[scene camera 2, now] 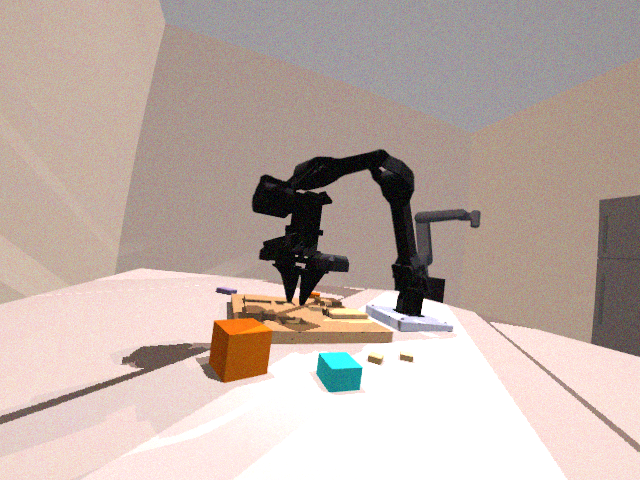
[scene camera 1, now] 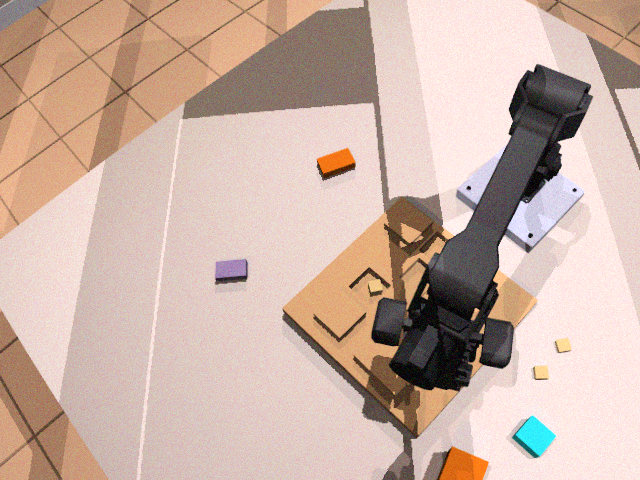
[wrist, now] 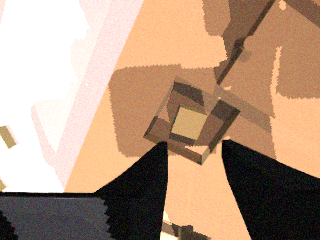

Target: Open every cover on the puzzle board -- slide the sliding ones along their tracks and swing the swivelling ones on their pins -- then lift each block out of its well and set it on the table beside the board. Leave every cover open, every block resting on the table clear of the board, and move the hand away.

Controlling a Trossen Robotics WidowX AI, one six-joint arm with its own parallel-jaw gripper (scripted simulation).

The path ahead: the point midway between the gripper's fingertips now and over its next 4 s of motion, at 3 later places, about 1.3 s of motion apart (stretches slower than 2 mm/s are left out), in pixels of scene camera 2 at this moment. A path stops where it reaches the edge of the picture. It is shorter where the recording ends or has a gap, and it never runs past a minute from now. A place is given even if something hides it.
My gripper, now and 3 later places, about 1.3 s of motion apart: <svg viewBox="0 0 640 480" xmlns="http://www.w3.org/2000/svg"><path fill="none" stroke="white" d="M295 303L294 310L292 324L295 301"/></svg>
